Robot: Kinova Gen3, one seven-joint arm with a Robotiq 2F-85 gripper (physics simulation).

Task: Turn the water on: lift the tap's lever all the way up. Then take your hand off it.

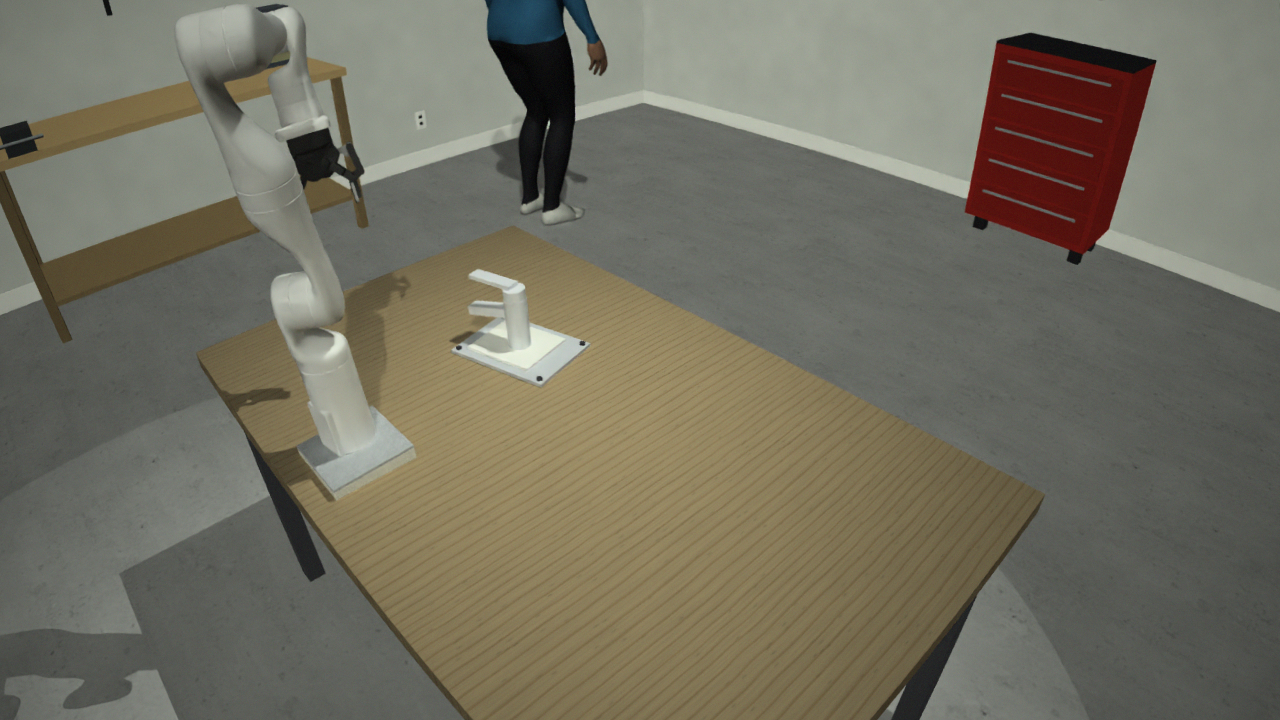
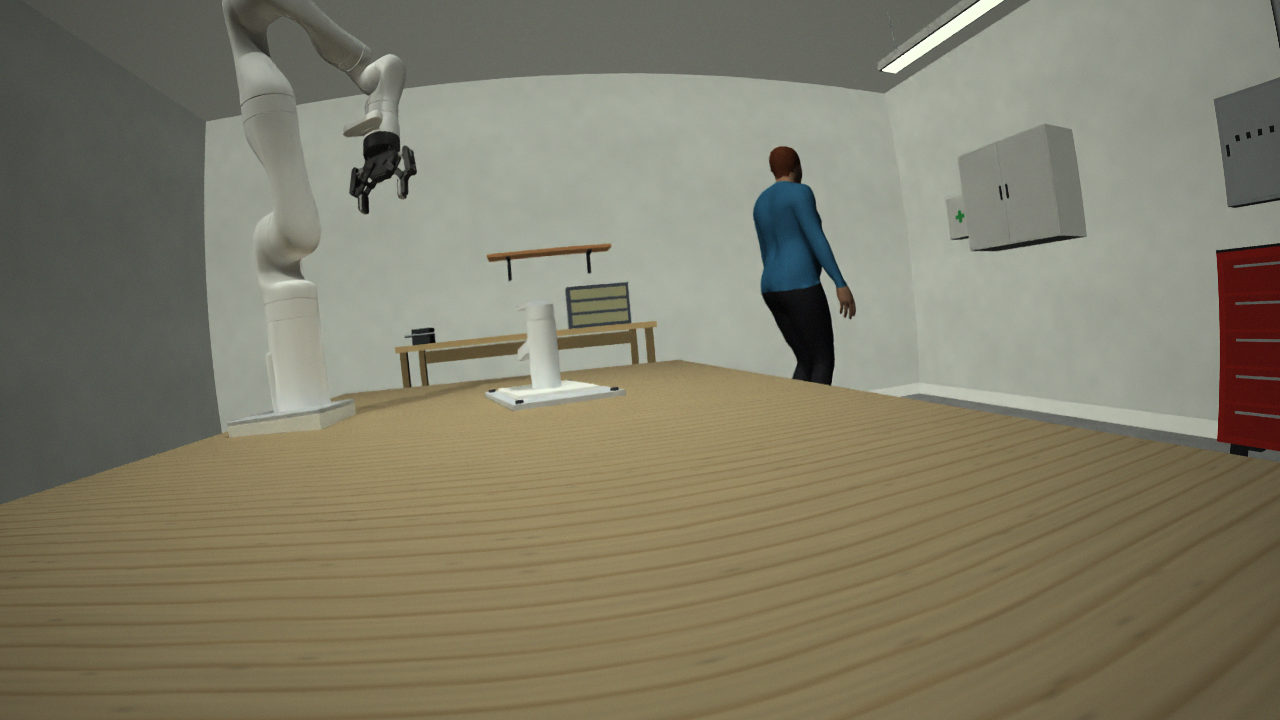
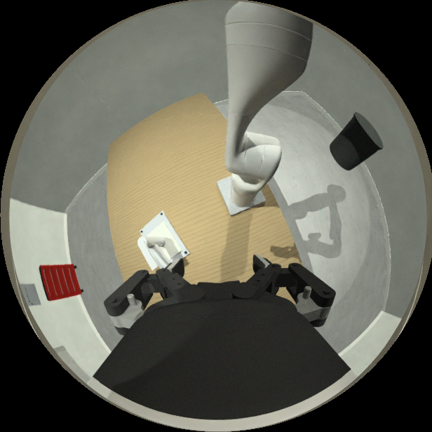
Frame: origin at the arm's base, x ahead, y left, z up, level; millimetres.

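Seen in the pictures: gripper, fingertip midpoint: (image 1: 333, 209) (image 2: 382, 205); arm's base, origin of the base link: (image 1: 351, 436) (image 2: 304, 407).
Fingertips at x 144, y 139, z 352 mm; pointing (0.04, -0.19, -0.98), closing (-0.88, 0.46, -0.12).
Pixels of each thing's top centre, then the offset from my fingertips to it. "pt": a spot on its surface instead. Level surfaces: height alone.
- white tap, surface spot: (image 2: 543, 349) (image 1: 524, 322) pt 264 mm ahead, 182 mm right, 300 mm down
- light base plate, surface spot: (image 2: 581, 394) pt 301 mm ahead, 259 mm right, 369 mm down
- shorter spout, middle of its top: (image 2: 531, 336) (image 1: 490, 300) 260 mm ahead, 89 mm right, 278 mm down
- wooden table, its level: 377 mm down
A white tap (image 1: 517, 324) (image 2: 543, 349) stands upright on a light base plate (image 1: 556, 362) (image 2: 581, 394) (image 3: 163, 221) on the table. Its flat lever (image 1: 492, 279) (image 2: 525, 308) (image 3: 146, 254) extends from the top of the body, above the shorter spout (image 1: 486, 308) (image 2: 524, 351) (image 3: 161, 256). The lever looks close to level; its exact angle is hard to tell. My gripper (image 1: 358, 183) (image 2: 383, 202) (image 3: 218, 264) is wide open and empty. It hangs high above the table, well apart from the tap, and touches nothing.
The arm's base block (image 1: 362, 471) (image 2: 295, 424) stands on the wooden table (image 1: 671, 492) near the tap. A person (image 1: 537, 98) (image 2: 792, 241) stands beyond the table. A workbench (image 1: 170, 105), a red drawer cabinet (image 1: 1056, 143) and a dark bin (image 3: 352, 145) stand farther off.
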